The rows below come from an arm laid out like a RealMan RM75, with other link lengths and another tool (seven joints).
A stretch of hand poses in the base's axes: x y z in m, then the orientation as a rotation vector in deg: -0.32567, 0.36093, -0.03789, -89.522, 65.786, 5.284; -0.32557, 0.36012, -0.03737, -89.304, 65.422, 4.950; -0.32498, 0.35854, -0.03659, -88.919, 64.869, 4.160; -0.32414, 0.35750, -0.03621, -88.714, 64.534, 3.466; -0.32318, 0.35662, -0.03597, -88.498, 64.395, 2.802; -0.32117, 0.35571, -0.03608, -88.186, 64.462, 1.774; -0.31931, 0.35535, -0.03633, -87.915, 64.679, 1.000; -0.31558, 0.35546, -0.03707, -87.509, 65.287, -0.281; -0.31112, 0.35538, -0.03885, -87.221, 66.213, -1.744
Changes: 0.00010, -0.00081, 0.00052, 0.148, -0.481, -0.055; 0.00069, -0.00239, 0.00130, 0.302, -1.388, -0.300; 0.00153, -0.00343, 0.00168, 0.283, -2.056, -0.540; 0.00249, -0.00431, 0.00192, 0.229, -2.578, -0.878; 0.00450, -0.00522, 0.00181, 0.045, -3.192, -1.550; 0.00636, -0.00558, 0.00156, -0.114, -3.549, -2.163; 0.01009, -0.00547, 0.00082, -0.486, -3.960, -3.297; 0.01455, -0.00555, -0.00096, -1.128, -4.228, -4.639
